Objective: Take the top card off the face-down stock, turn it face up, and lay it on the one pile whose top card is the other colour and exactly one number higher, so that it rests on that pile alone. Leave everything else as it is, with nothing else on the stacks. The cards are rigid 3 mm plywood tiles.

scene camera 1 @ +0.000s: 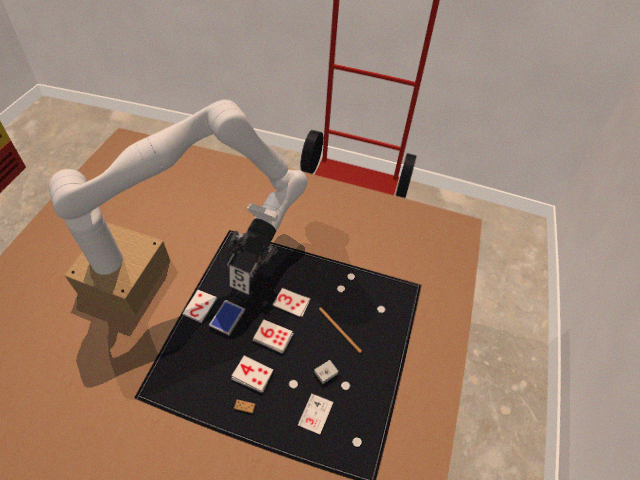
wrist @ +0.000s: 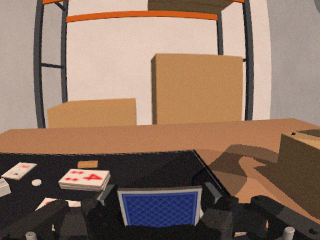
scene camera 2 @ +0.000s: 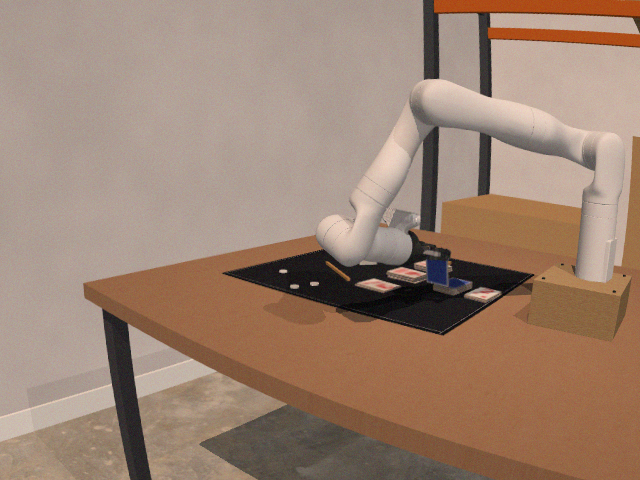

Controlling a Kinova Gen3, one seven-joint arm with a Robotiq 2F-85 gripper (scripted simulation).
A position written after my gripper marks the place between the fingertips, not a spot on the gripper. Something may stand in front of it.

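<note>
A black mat (scene camera 1: 193, 376) is visible to me, and scene camera 2 shows me the mat (scene camera 2: 418, 304) as well. I also see a printed reference card (scene camera 1: 317, 409), and in the wrist view there is a card (wrist: 178, 205). As for my gripper (scene camera 1: 239, 271), I find it in the wrist view too (wrist: 159, 196).
</note>
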